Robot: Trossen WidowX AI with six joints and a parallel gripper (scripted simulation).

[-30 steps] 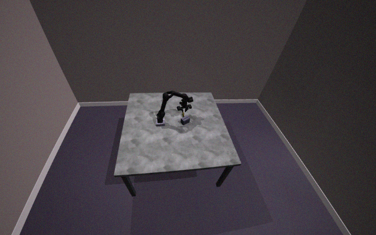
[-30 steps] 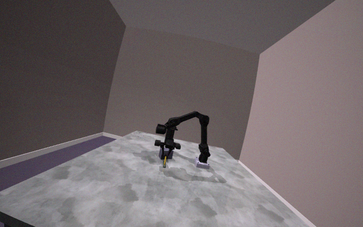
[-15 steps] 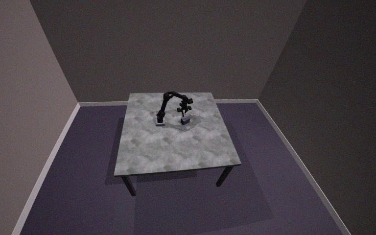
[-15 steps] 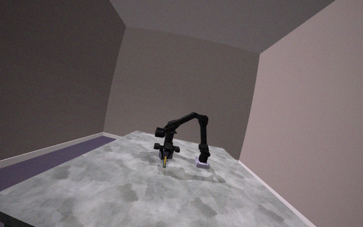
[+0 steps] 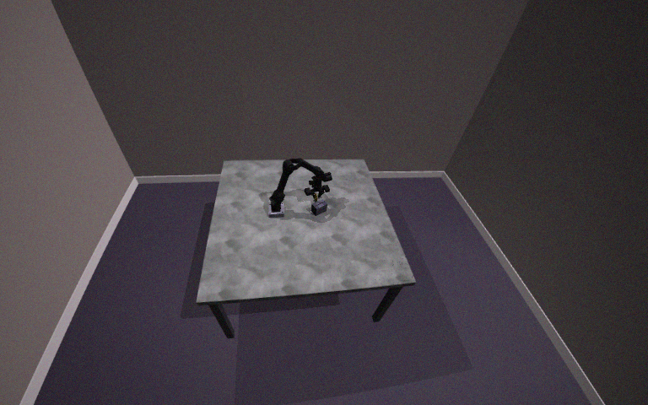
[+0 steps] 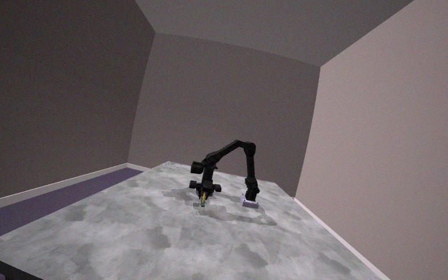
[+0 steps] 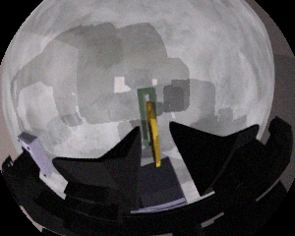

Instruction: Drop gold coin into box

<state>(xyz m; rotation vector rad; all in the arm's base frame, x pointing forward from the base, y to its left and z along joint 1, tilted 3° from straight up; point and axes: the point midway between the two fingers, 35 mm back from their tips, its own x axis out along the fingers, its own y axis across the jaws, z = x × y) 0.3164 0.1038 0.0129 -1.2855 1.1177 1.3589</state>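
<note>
Now: the gold coin 10 mm above my gripper tip.
</note>
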